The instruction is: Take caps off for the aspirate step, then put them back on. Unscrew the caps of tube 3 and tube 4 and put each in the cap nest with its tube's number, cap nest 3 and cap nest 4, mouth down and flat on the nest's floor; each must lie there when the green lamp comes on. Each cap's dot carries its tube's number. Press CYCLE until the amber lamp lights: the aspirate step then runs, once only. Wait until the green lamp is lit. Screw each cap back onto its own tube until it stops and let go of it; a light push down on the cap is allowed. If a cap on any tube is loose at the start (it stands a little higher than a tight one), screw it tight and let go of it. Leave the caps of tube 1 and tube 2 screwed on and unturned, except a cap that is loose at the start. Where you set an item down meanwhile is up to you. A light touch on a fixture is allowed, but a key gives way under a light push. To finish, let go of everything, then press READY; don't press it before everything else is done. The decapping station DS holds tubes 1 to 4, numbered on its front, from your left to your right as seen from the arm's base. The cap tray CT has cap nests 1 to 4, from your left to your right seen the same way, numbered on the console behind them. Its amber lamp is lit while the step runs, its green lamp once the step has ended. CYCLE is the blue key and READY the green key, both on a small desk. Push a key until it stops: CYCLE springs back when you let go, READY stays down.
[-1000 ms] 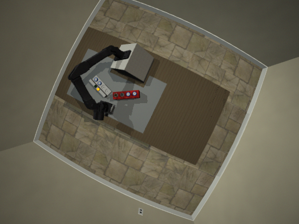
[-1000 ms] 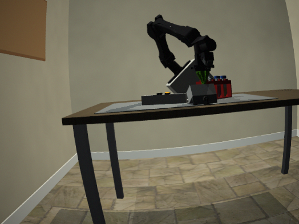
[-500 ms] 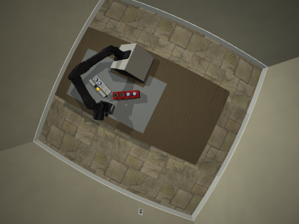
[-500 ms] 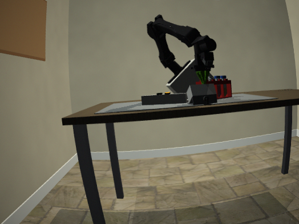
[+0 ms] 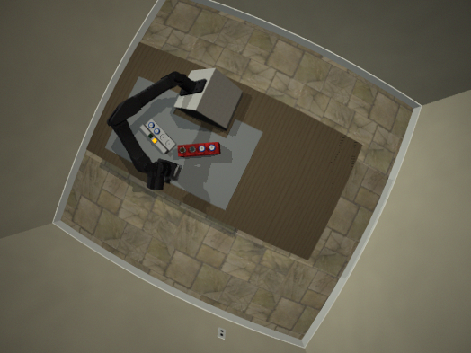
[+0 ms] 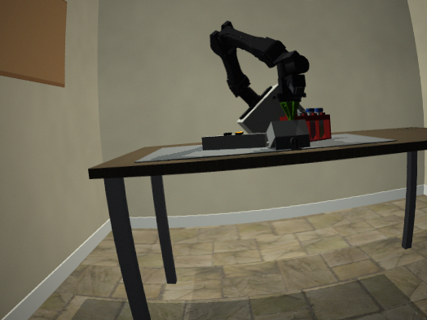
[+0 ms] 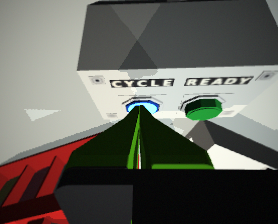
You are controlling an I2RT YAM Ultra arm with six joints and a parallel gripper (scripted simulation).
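Now: the blue key 1 cm below my hand. Also, from my hand: cap 3: 17 cm behind, 17 cm to the right, 6 cm below; cap 2: 15 cm behind, 14 cm to the left, 4 cm above; green key: 5 cm to the right, 1 cm below.
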